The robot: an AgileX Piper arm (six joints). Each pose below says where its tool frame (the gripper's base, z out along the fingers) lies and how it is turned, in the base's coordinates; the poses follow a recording.
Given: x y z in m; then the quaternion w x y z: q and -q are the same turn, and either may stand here.
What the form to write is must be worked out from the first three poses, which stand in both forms.
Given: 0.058 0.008 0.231 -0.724 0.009 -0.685 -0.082
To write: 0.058 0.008 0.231 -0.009 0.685 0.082 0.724
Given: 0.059 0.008 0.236 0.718 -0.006 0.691 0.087
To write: 0.059 0.008 0.236 -0.006 0.691 0.087 0.718
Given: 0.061 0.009 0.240 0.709 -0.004 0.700 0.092
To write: 0.061 0.009 0.240 -0.004 0.700 0.092 0.709
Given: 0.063 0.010 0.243 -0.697 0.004 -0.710 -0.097
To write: 0.063 0.010 0.243 -0.004 0.710 0.097 0.697
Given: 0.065 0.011 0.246 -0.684 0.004 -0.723 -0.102
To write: 0.065 0.011 0.246 -0.004 0.723 0.102 0.684
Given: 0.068 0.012 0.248 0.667 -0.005 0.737 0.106
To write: 0.068 0.012 0.248 -0.005 0.737 0.106 0.667
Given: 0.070 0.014 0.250 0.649 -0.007 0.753 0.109
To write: 0.070 0.014 0.250 -0.007 0.753 0.109 0.649
